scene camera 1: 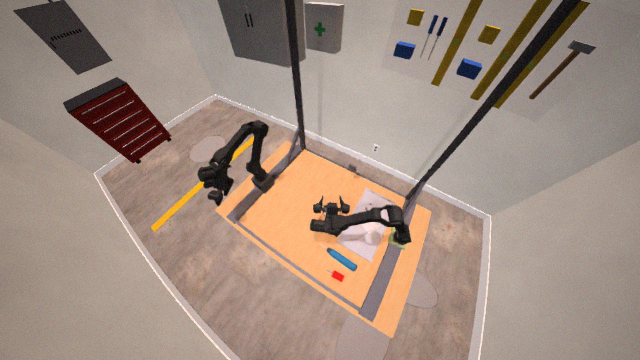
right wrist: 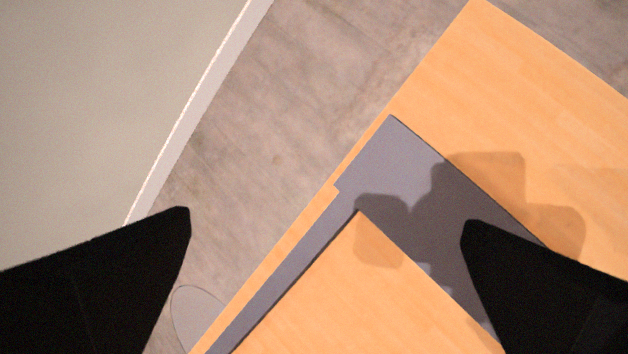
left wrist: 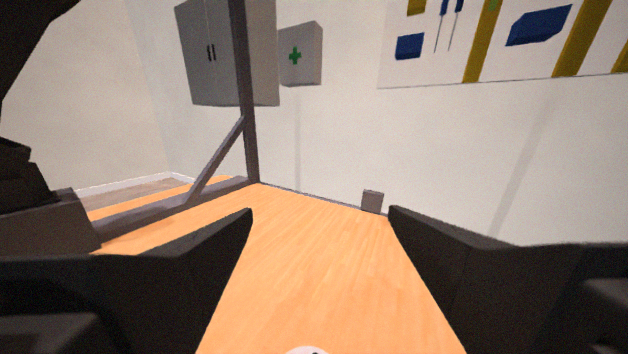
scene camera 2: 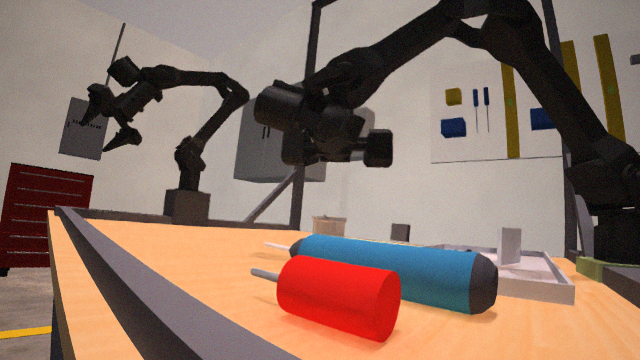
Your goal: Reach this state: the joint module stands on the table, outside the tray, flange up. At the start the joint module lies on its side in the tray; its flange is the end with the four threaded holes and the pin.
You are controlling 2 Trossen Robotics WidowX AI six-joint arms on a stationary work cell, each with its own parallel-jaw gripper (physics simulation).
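Pixels of known places: left gripper, between the fingertips: [scene camera 1: 331,194] [left wrist: 321,212] [scene camera 2: 341,159]; right gripper, between the fingertips: [scene camera 1: 222,200] [right wrist: 329,227] [scene camera 2: 92,139]; left arm's base, origin of its link: [scene camera 1: 399,238] [scene camera 2: 628,262]; right arm's base, origin of its link: [scene camera 1: 261,177] [left wrist: 20,204].
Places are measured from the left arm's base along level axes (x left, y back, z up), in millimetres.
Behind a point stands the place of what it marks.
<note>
The joint module [scene camera 2: 330,226] @[y -421, x 58, z 21 mm] stands upright on the table [scene camera 1: 280,215] @[y -701, x 175, z -22 mm] [scene camera 2: 150,245] @[y -537, x 302, z -22 mm], outside the tray [scene camera 1: 361,250] @[y -178, x 153, z -18 mm] [scene camera 2: 537,291] @[y -137, x 192, z -15 mm]; its lower part is hidden behind the blue tool. In the left wrist view a sliver of its pale flange [left wrist: 306,350] shows at the bottom edge, facing up, with part of a dark hole. My left gripper [scene camera 1: 333,200] @[y -448, x -7, z 153 mm] [scene camera 2: 337,150] @[y -448, x -7, z 153 mm] [left wrist: 321,212] @[y -448, x -7, z 153 mm] is open and empty, raised above the table and clear of the module. My right gripper [scene camera 1: 222,199] @[y -961, x 302, z 165 mm] [scene camera 2: 94,137] @[y -961, x 302, z 165 mm] [right wrist: 329,227] @[y -961, x 302, z 165 mm] is open and empty, high at the left beyond the table edge.
A blue tool [scene camera 1: 342,259] @[y -259, x 249, z 18 mm] [scene camera 2: 390,265] @[y -241, x 270, z 4 mm] and a red tool [scene camera 1: 338,276] @[y -245, x 334, z 11 mm] [scene camera 2: 335,295] @[y -239, x 349, z -1 mm] lie in front of the tray. An upright pale piece [scene camera 2: 510,245] @[y -149, x 22, z 13 mm] is in the tray. A green block [scene camera 1: 398,239] [scene camera 2: 590,268] sits by the left arm's base. Frame posts rise behind.
</note>
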